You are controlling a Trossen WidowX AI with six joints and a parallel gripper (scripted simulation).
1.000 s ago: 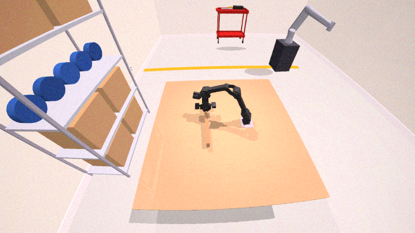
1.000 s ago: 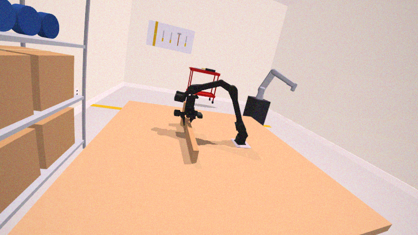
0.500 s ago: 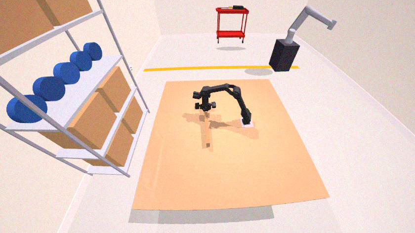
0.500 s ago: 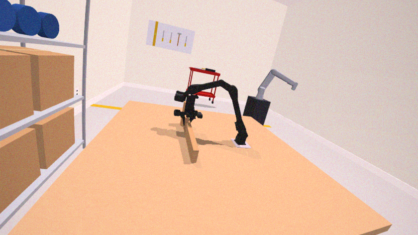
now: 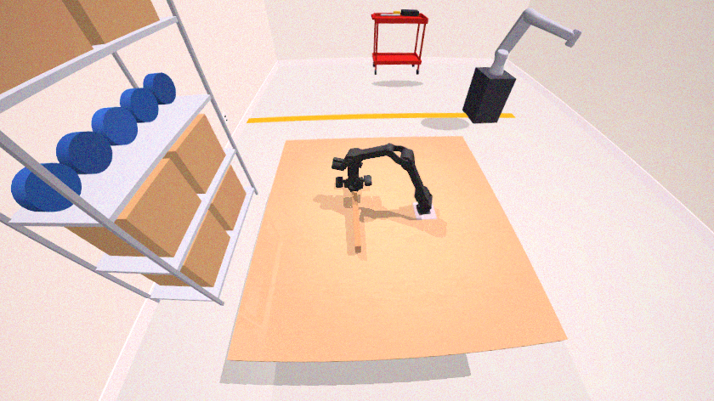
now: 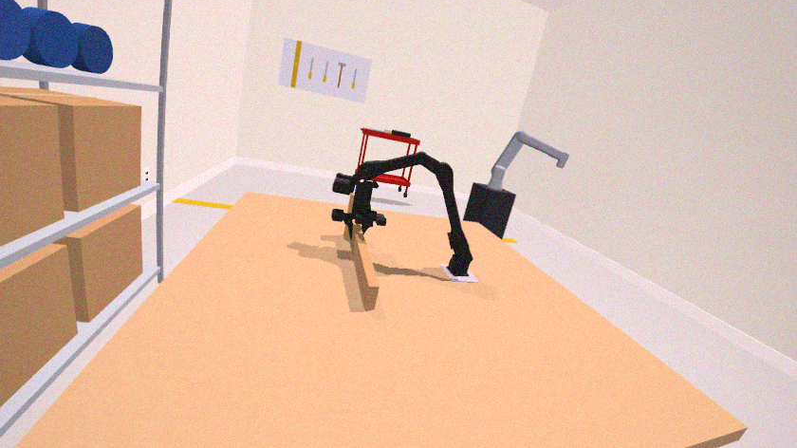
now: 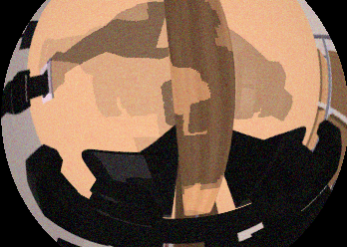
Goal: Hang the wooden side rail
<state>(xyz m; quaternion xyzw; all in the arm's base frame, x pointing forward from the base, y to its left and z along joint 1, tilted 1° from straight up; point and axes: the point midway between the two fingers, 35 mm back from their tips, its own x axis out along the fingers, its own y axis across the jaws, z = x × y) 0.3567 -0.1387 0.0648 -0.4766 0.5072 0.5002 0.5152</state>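
My gripper tip is now 110 mm to the left of the wooden headboard post, 40 mm below it and 10 mm past it.
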